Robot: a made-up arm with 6 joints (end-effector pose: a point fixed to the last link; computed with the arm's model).
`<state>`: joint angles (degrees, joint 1 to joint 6).
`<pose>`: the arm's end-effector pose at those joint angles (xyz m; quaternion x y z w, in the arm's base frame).
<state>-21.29 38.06 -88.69 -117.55 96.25 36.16</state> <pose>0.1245 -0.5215 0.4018 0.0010 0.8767 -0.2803 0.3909</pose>
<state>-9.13 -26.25 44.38 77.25 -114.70 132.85</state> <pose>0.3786 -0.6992 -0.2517 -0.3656 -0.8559 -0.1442 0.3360</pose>
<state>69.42 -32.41 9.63 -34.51 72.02 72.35</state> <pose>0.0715 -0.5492 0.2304 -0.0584 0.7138 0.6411 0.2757</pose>
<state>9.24 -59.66 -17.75 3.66 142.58 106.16</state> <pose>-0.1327 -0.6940 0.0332 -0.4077 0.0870 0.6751 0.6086</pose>
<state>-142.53 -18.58 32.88 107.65 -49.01 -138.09</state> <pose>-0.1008 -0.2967 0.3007 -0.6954 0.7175 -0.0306 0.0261</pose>
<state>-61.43 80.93 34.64 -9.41 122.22 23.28</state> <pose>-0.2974 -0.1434 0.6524 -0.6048 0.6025 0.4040 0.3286</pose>
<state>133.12 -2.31 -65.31 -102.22 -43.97 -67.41</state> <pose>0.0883 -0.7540 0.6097 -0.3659 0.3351 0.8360 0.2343</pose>
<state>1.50 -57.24 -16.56 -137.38 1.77 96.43</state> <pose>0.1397 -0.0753 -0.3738 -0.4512 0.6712 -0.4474 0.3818</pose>
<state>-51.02 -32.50 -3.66 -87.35 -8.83 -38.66</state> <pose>0.2597 -0.5970 -0.3523 -0.4494 -0.6284 -0.1334 0.6208</pose>
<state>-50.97 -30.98 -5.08 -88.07 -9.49 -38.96</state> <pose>0.2499 -0.6088 -0.3500 -0.4663 -0.6177 -0.1446 0.6165</pose>
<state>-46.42 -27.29 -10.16 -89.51 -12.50 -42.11</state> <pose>0.1937 -0.6395 -0.3631 -0.5142 -0.5746 -0.1584 0.6167</pose>
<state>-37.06 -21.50 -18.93 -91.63 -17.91 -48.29</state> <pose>0.0802 -0.6927 -0.3721 -0.5994 -0.4962 -0.1573 0.6081</pose>
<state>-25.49 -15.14 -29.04 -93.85 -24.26 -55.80</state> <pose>-0.0640 -0.7538 -0.3422 -0.6990 -0.4032 -0.1211 0.5780</pose>
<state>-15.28 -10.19 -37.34 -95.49 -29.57 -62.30</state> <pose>-0.1833 -0.7990 -0.2776 -0.7743 -0.3266 -0.0610 0.5386</pose>
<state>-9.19 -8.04 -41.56 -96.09 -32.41 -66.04</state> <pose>-0.2425 -0.8185 -0.2295 -0.8064 -0.2877 -0.0150 0.5165</pose>
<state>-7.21 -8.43 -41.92 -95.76 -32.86 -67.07</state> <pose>-0.2536 -0.8198 -0.2242 -0.8056 -0.2832 0.0001 0.5203</pose>
